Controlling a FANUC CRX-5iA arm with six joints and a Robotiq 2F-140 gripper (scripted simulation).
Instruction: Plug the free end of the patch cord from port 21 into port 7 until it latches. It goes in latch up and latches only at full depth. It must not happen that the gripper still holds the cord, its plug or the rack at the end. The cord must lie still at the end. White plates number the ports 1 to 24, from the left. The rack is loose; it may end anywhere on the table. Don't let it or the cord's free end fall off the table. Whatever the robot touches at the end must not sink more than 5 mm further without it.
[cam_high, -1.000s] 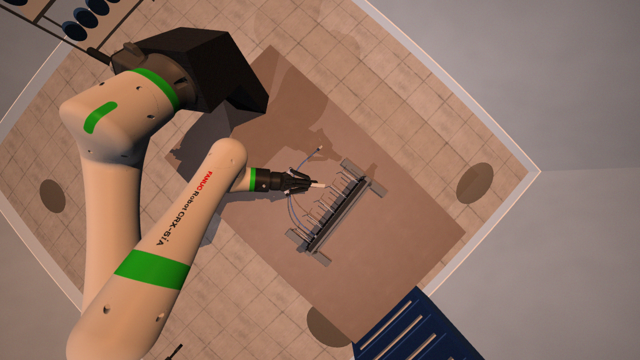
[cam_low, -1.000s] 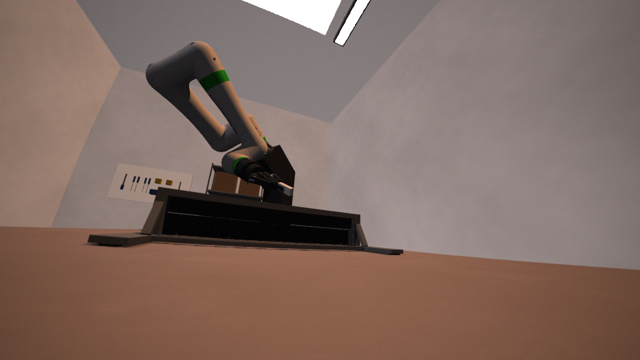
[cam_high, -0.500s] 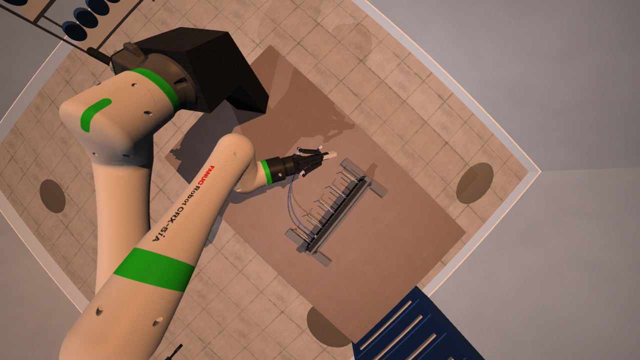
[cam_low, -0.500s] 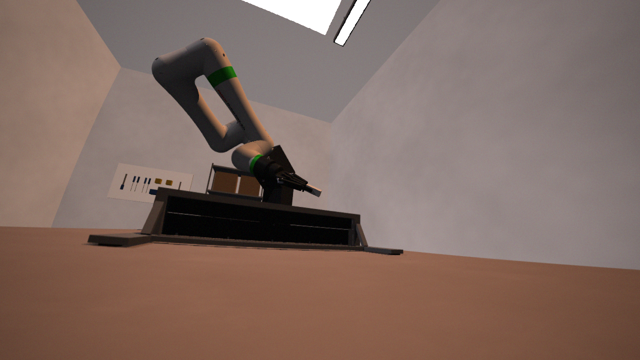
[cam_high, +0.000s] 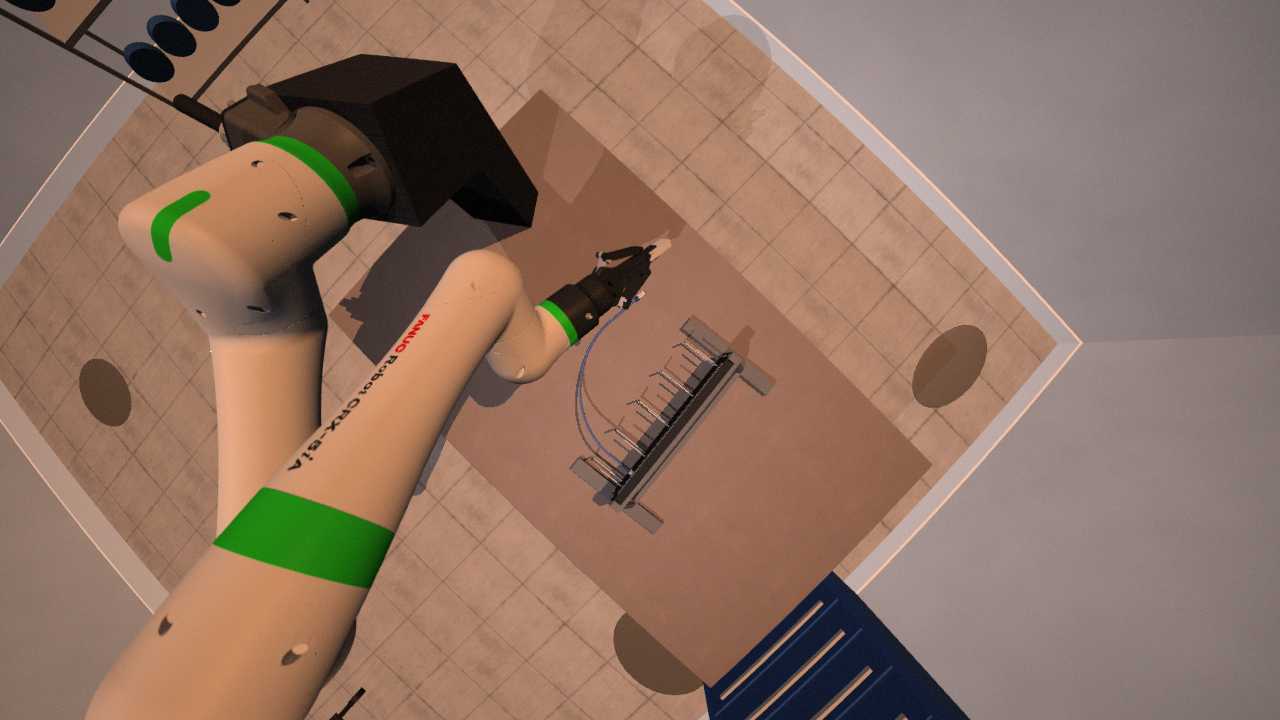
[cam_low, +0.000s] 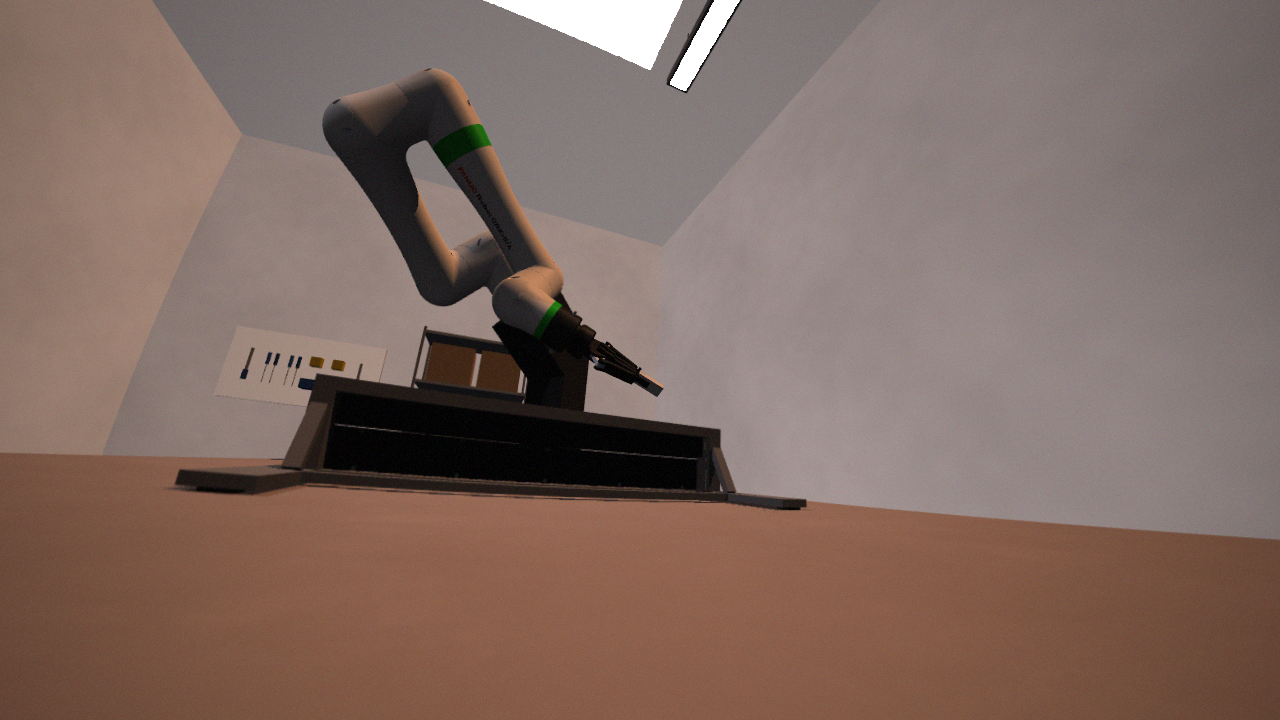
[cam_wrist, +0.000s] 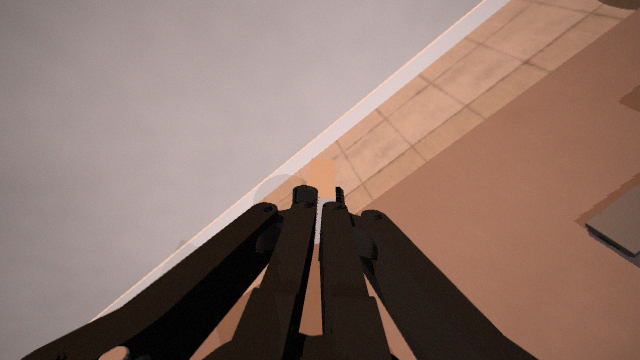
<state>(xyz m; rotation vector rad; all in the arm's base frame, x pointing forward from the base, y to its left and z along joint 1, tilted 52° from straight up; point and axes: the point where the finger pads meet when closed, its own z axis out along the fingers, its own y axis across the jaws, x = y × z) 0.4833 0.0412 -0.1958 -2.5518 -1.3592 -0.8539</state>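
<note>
Now: hand 22 cm above the plug and 6 cm to the left of it.
</note>
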